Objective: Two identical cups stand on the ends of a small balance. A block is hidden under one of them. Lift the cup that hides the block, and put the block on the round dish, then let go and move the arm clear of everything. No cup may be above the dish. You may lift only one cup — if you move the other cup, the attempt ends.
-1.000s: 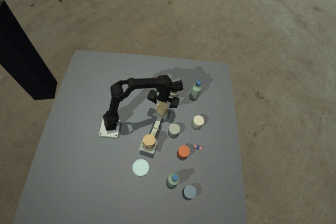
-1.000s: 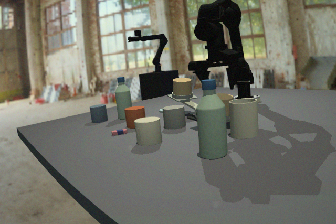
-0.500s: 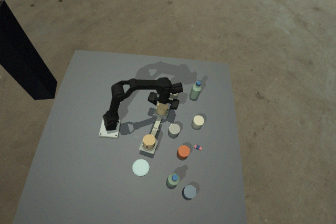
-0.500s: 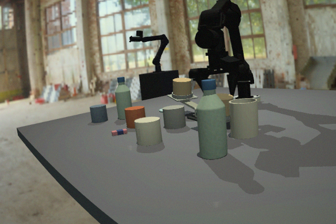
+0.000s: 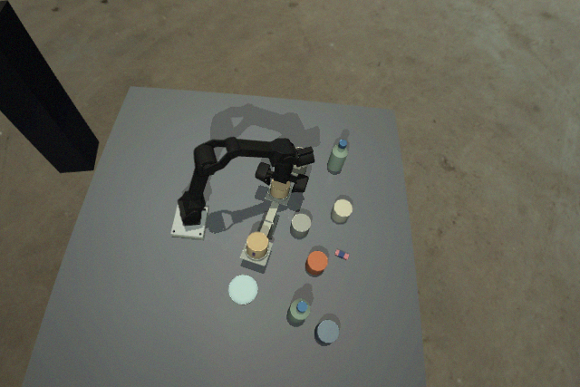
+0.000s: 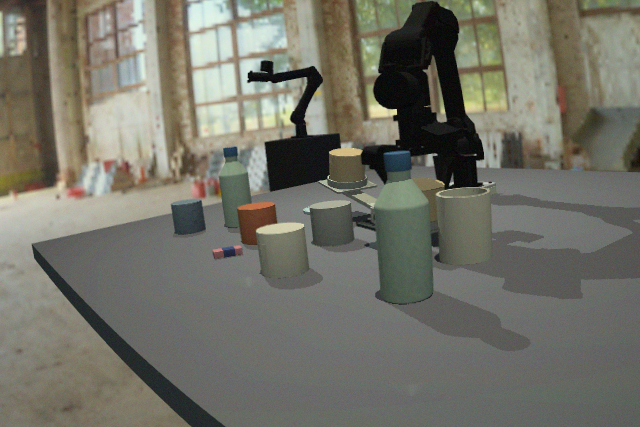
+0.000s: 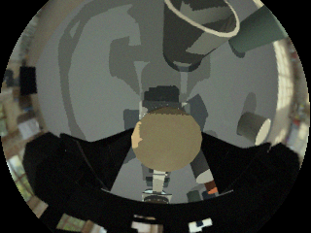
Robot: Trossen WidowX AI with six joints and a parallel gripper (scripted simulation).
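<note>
My gripper tip is now 2 cm above the grey block. From my gripper tip the other things lie so: balance beam (12 cm to the right, 6 cm behind, 2 cm below); then cream cup (12 cm to the left, 9 cm ahead, 2 cm below); then grey cylinder (17 cm to the right, 6 cm ahead, 2 cm below).
</note>
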